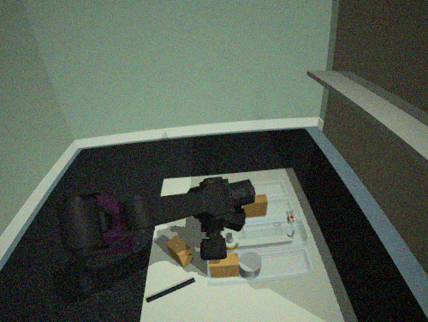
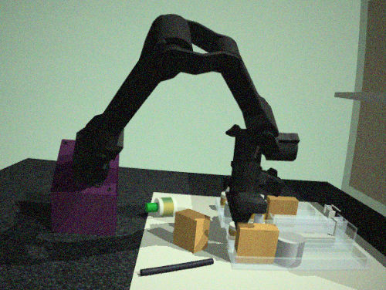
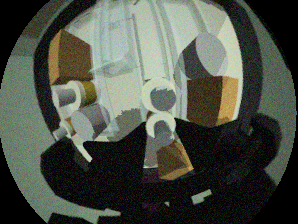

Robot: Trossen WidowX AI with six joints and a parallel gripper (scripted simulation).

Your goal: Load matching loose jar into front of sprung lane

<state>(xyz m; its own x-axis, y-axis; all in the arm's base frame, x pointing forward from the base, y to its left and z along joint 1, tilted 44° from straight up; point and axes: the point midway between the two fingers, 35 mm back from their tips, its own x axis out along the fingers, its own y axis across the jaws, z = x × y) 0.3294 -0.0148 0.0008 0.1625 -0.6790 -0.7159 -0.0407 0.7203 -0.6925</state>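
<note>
Right now the orange box is 10 cm behind my gripper tip and 3 cm to the right of it. Also, from my gripper tip: red mark: 23 cm ahead, 5 cm to the left, 4 cm above; then black rod: 14 cm to the right, 12 cm behind, 2 cm below.
</note>
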